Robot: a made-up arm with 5 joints. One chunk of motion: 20 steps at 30 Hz.
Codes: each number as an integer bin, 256 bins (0 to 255) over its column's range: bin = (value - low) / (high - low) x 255, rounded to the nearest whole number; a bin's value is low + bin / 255 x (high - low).
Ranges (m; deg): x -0.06..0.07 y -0.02..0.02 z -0.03..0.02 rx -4..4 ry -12..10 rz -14..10
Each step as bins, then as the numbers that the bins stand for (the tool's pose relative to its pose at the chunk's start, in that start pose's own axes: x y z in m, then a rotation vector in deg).
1 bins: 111 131 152 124 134 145
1 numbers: -0.0034 0.0005 -0.0002 -0.11 -0.44 -0.35
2 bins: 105 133 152 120 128 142
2 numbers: -0.0065 0.0009 -0.0002 -0.24 -0.96 -0.64
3 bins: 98 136 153 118 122 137
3 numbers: -0.0100 0.0013 0.0000 -0.30 -1.47 -1.11
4 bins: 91 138 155 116 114 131
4 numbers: -0.0136 0.0016 0.0004 -0.36 -2.16 -1.67
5 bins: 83 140 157 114 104 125
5 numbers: -0.0177 0.0020 0.0008 -0.42 -3.03 -2.24
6 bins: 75 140 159 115 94 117
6 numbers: -0.0218 0.0020 0.0012 -0.39 -3.89 -2.99
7 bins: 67 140 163 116 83 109
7 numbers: -0.0258 0.0020 0.0020 -0.36 -4.84 -3.74
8 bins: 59 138 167 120 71 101
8 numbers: -0.0299 0.0016 0.0027 -0.24 -5.87 -4.49
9 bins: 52 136 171 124 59 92
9 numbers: -0.0335 0.0013 0.0035 -0.11 -6.91 -5.34
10 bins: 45 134 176 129 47 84
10 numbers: -0.0371 0.0010 0.0045 0.05 -7.95 -6.09
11 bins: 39 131 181 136 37 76
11 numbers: -0.0401 0.0005 0.0055 0.27 -8.81 -6.85
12 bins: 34 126 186 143 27 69
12 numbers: -0.0427 -0.0002 0.0065 0.49 -9.67 -7.51
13 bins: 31 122 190 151 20 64
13 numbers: -0.0442 -0.0009 0.0073 0.74 -10.27 -7.98
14 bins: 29 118 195 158 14 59
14 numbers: -0.0452 -0.0015 0.0082 0.96 -10.79 -8.45
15 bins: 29 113 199 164 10 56
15 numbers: -0.0452 -0.0023 0.0090 1.15 -11.14 -8.73
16 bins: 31 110 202 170 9 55
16 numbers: -0.0442 -0.0027 0.0096 1.33 -11.22 -8.82
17 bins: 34 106 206 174 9 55
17 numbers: -0.0427 -0.0034 0.0104 1.46 -11.22 -8.82
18 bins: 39 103 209 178 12 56
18 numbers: -0.0401 -0.0038 0.0110 1.58 -10.96 -8.73
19 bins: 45 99 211 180 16 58
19 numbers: -0.0371 -0.0045 0.0114 1.65 -10.62 -8.54
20 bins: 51 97 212 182 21 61
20 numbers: -0.0340 -0.0048 0.0116 1.71 -10.19 -8.26
